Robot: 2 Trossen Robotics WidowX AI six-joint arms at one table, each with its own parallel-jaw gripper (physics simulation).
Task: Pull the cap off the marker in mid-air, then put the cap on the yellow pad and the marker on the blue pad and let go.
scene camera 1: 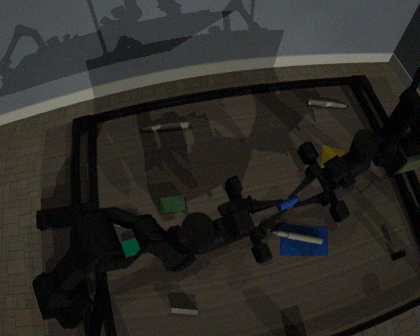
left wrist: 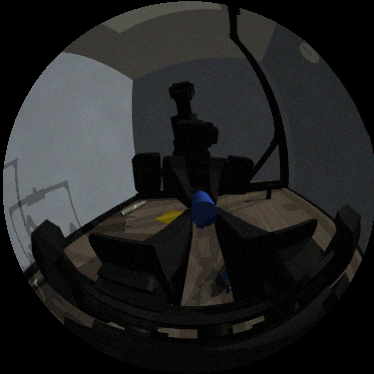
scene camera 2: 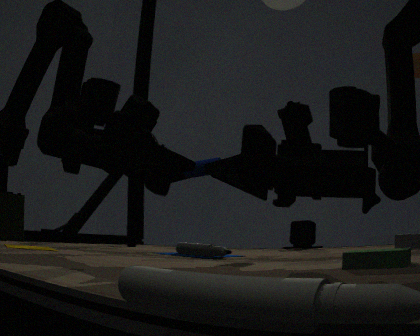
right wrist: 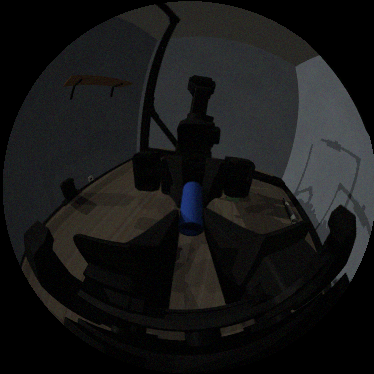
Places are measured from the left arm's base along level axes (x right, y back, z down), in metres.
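Pixels of known places: left gripper, fingertip midpoint: [scene camera 1: 285, 204] [left wrist: 202, 212] [scene camera 2: 207, 170] [right wrist: 191, 204]; right gripper, fingertip midpoint: [scene camera 1: 291, 202] [left wrist: 202, 203] [scene camera 2: 197, 169] [right wrist: 190, 213]; left arm's base, origin of the base link: [scene camera 1: 63, 300]; right arm's base, origin of the base link: [scene camera 1: 409, 146].
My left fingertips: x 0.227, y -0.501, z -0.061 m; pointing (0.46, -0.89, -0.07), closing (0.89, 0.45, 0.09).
Note:
Ahead of a thing's pixels: the offset from my left fingertips to its middle.
A blue cap @(dx +0.003, dy -0.006, dz -0.003 m) [scene camera 1: 288, 203] [scene camera 2: 207, 164] [left wrist: 202, 209] [right wrist: 191, 207] is in mid-air, gripped from both ends. My left gripper [scene camera 1: 281, 206] [left wrist: 202, 212] is shut on the cap. My right gripper [scene camera 1: 297, 200] [right wrist: 190, 213] is also shut on the cap, facing the left one. The uncapped white marker @(dx +0.067, dy +0.001, dz +0.105 m) [scene camera 1: 300, 237] [scene camera 2: 202, 249] lies on the blue pad @(dx +0.092, dy -0.007, dz +0.114 m) [scene camera 1: 305, 251], its tip reaching past the pad's left edge in scene camera 1. The yellow pad @(dx +0.028, dy -0.253, dz +0.114 m) [scene camera 1: 330, 153] [scene camera 2: 30, 247] [left wrist: 169, 217] is partly hidden by the right arm in scene camera 1.
Two other markers @(dx -0.389, dy -0.014, dz +0.105 m) [scene camera 1: 165, 127] @(dx -0.078, dy -0.411, dz +0.105 m) [scene camera 1: 327, 104] lie toward the top in scene camera 1. A green block @(dx -0.216, dy +0.131, dz +0.107 m) [scene camera 1: 172, 204] [scene camera 2: 376, 258], a teal piece @(dx -0.211, dy +0.272, dz +0.107 m) [scene camera 1: 131, 247], a pale-edged block @(dx -0.015, dy +0.310, dz +0.103 m) [scene camera 1: 184, 311] and a small black object [scene camera 1: 398, 255] [scene camera 2: 303, 234] are on the table. A black frame surrounds the table.

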